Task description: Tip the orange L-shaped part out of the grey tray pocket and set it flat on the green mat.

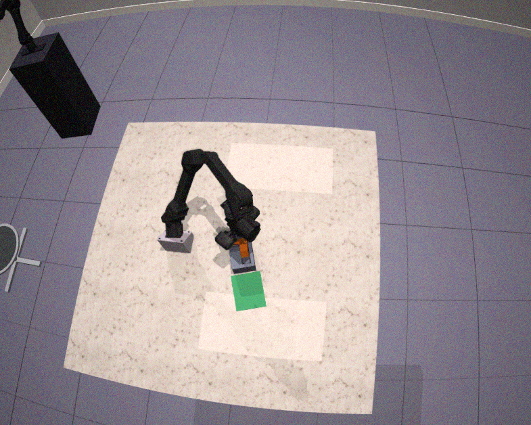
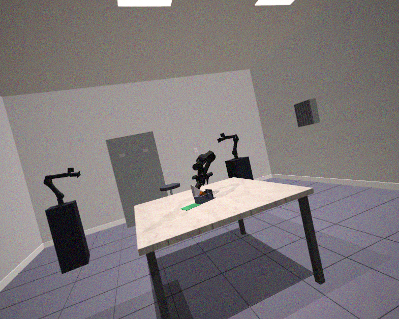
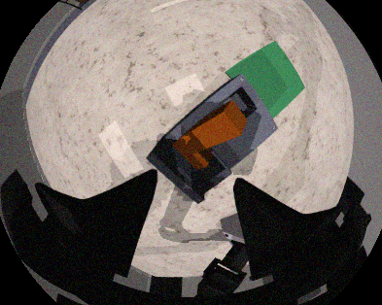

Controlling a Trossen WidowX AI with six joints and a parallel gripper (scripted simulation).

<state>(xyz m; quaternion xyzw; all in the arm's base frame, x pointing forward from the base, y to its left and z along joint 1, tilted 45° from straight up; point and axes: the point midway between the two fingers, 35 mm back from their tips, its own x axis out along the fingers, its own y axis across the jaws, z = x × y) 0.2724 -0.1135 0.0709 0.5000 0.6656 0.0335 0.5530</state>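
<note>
Now: gripper tip 10 mm past the orange L-shaped part, 10 mm to the left of it and 100 mm above it. From my gripper tip the other things lie so: green mat: 20 mm ahead, 180 mm to the right, 160 mm below.
</note>
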